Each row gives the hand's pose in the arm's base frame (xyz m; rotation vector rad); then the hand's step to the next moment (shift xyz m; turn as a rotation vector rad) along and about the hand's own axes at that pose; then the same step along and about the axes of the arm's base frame.
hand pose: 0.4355 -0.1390 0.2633 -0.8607 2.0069 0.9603
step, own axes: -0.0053 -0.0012 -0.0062 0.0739 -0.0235 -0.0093
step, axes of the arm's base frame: 0.0016 -0.0044 0.0068 -0.0214 -0.0377 -0.0650
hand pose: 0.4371 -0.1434 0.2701 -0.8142 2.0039 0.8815
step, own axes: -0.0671 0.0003 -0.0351 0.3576 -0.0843 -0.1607
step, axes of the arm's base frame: 0.0185 -0.0122 0.0724 -0.1721 -0.2588 -0.2534
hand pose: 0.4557 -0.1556 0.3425 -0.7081 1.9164 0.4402
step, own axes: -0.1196 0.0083 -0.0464 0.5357 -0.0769 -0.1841
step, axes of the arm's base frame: 0.0014 0.0130 0.1279 -0.2509 -0.3170 -0.4042
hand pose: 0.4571 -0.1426 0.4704 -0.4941 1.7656 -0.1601
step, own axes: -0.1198 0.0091 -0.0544 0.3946 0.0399 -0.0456
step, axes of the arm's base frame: -0.0331 0.0490 0.1179 -0.1223 -0.1329 -0.3560
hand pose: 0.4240 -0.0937 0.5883 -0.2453 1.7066 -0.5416
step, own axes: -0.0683 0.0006 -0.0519 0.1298 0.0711 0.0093
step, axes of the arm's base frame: -0.0357 0.0425 0.0654 -0.0090 0.0012 -0.1480
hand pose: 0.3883 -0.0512 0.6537 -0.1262 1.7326 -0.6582
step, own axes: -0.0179 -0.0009 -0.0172 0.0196 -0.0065 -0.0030
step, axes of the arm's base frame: -0.0112 0.0130 0.0180 -0.0099 -0.0126 -0.0134
